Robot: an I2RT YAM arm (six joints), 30 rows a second.
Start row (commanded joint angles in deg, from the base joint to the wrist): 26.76, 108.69, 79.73, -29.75, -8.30, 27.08
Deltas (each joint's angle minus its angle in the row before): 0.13, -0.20, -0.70, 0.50, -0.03, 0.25; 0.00, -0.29, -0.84, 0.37, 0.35, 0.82; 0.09, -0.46, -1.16, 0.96, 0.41, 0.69; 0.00, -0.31, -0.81, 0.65, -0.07, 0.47; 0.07, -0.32, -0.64, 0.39, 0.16, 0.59; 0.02, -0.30, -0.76, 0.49, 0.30, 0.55; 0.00, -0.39, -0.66, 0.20, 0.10, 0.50; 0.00, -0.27, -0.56, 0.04, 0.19, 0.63
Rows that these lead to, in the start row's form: 26.89, 108.49, 79.03, -29.25, -8.33, 27.33; 26.89, 108.20, 78.19, -28.88, -7.98, 28.15; 26.98, 107.74, 77.03, -27.92, -7.57, 28.84; 26.98, 107.43, 76.22, -27.27, -7.64, 29.31; 27.05, 107.11, 75.58, -26.88, -7.48, 29.90; 27.07, 106.81, 74.82, -26.39, -7.18, 30.45; 27.07, 106.42, 74.16, -26.19, -7.08, 30.95; 27.07, 106.15, 73.60, -26.15, -6.89, 31.58
